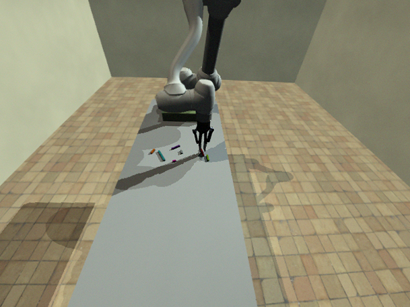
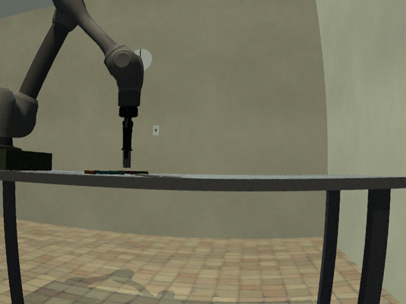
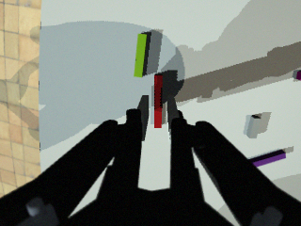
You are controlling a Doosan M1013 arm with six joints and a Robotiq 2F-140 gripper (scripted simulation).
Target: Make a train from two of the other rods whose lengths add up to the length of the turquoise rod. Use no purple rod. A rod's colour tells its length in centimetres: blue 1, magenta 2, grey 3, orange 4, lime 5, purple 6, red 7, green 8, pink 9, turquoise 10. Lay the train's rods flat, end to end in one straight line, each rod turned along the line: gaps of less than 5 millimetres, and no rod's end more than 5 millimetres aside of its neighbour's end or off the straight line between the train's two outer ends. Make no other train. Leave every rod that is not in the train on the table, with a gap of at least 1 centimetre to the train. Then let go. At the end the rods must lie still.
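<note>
Right now the red rod is 50 mm below my hand. Also, from my hand: grey rod (10 mm ahead, 140 mm to the right, 50 mm below); lime rod (50 mm ahead, 40 mm to the left, 50 mm below); purple rod (30 mm behind, 180 mm to the right, 50 mm below).
</note>
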